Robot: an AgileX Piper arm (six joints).
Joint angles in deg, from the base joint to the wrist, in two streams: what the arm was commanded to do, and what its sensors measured. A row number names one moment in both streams.
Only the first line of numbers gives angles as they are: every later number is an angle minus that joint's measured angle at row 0.
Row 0, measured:
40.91, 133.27, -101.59, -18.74, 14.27, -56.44
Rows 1 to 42, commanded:
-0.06, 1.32, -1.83, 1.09, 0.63, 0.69
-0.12, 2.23, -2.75, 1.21, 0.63, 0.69
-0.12, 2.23, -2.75, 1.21, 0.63, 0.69
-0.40, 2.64, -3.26, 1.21, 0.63, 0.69
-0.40, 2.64, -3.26, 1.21, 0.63, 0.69
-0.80, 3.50, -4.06, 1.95, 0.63, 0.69
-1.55, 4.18, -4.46, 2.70, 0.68, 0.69
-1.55, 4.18, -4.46, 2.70, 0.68, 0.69
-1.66, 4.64, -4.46, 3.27, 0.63, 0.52
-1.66, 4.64, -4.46, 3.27, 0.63, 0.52
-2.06, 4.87, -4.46, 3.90, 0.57, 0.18
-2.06, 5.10, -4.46, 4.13, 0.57, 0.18
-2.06, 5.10, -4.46, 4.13, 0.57, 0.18
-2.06, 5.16, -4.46, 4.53, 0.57, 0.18
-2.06, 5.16, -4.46, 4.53, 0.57, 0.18
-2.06, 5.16, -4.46, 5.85, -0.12, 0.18
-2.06, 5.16, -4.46, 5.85, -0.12, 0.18
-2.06, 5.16, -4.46, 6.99, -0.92, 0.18
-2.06, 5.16, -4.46, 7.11, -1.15, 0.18
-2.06, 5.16, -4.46, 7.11, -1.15, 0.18
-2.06, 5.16, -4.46, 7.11, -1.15, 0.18
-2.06, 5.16, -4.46, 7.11, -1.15, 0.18
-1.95, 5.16, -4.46, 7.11, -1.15, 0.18
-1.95, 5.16, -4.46, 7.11, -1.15, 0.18
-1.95, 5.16, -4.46, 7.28, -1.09, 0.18
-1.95, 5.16, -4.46, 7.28, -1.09, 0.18
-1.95, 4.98, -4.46, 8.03, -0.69, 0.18
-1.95, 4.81, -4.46, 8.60, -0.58, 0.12
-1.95, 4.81, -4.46, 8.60, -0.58, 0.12
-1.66, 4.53, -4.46, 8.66, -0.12, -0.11
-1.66, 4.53, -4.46, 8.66, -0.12, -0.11
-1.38, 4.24, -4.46, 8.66, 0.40, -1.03
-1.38, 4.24, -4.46, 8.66, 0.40, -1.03
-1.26, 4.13, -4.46, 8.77, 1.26, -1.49
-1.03, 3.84, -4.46, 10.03, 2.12, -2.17
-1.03, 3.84, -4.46, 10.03, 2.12, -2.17
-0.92, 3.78, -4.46, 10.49, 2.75, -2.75
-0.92, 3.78, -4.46, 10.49, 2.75, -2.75
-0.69, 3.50, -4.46, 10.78, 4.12, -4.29
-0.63, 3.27, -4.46, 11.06, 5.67, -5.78
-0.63, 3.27, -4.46, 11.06, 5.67, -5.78
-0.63, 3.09, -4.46, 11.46, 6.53, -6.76
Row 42, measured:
-0.97, 4.07, -4.18, 10.15, 4.29, -3.84
